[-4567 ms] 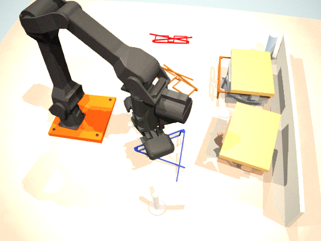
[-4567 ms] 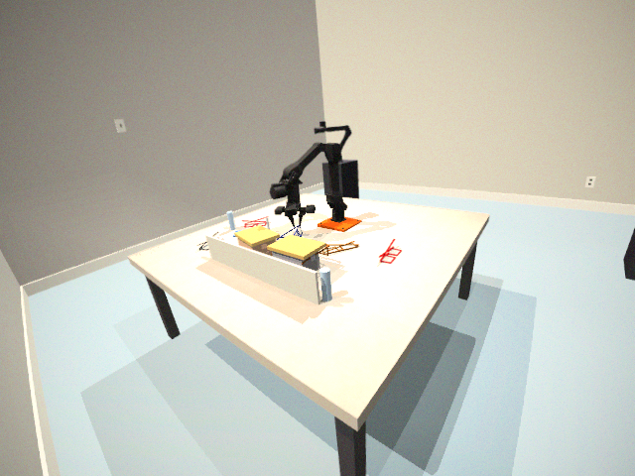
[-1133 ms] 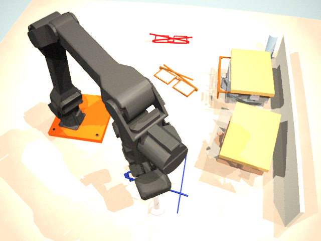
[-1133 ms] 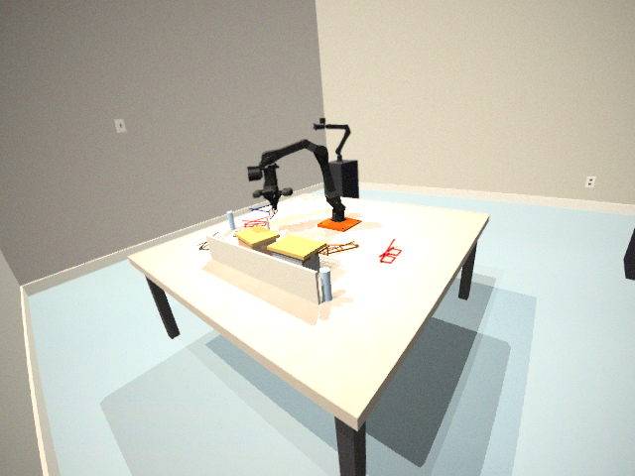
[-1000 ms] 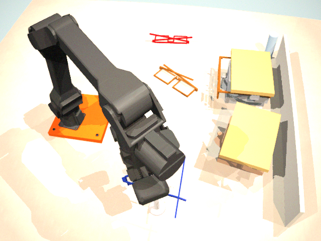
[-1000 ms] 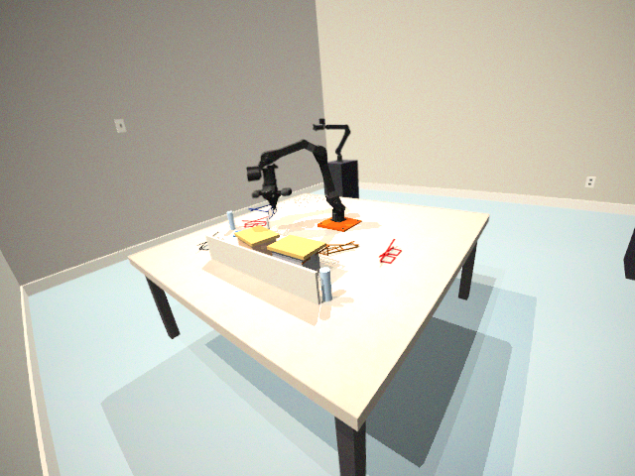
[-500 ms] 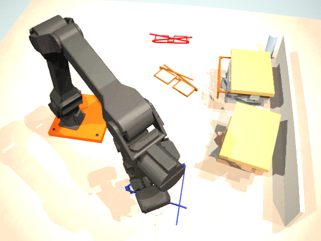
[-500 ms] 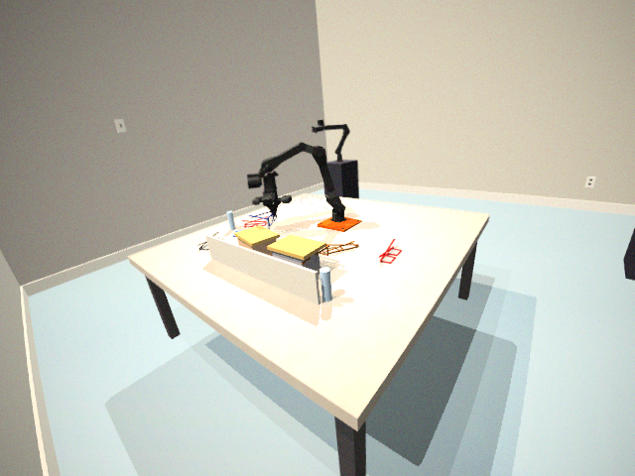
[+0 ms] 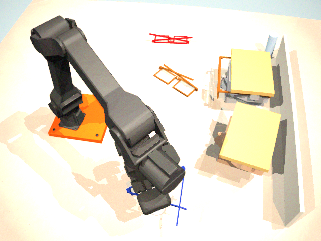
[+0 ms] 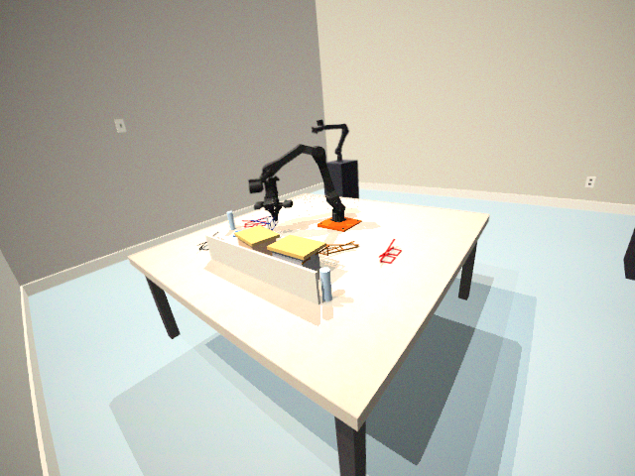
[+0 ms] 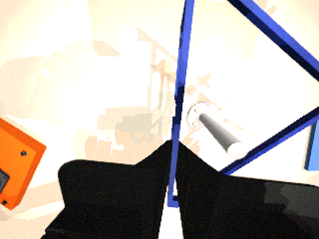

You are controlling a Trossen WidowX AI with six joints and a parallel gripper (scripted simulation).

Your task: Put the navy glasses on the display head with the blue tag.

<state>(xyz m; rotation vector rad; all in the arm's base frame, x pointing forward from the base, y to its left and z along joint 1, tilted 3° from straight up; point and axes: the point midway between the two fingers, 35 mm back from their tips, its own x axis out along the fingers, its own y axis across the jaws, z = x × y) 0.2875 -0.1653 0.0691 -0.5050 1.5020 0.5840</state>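
Now: the white post 40 mm below my gripper tip, 40 mm ahead of it and 20 mm to the right of it. From my gripper tip the other things lie so: display head (200 mm ahead, 190 mm to the left); then white wall panel (320 mm ahead, 310 mm to the left, 10 mm below).
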